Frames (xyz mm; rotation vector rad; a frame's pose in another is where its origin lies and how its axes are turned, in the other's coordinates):
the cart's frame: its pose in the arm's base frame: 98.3 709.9 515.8 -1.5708 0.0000 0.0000
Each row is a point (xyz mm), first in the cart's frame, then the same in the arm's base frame.
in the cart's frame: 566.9 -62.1 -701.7
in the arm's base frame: 665.2 8.2 577.9
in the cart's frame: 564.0 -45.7 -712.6
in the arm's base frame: 662.3 -2.7 561.5
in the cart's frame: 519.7 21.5 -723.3
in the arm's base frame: 618.0 -13.4 494.3
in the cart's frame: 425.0 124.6 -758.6
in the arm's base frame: 523.3 -48.7 391.2
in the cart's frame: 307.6 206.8 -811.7
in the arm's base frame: 405.9 -101.8 309.0
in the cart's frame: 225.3 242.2 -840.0
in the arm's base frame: 323.6 -130.1 273.6
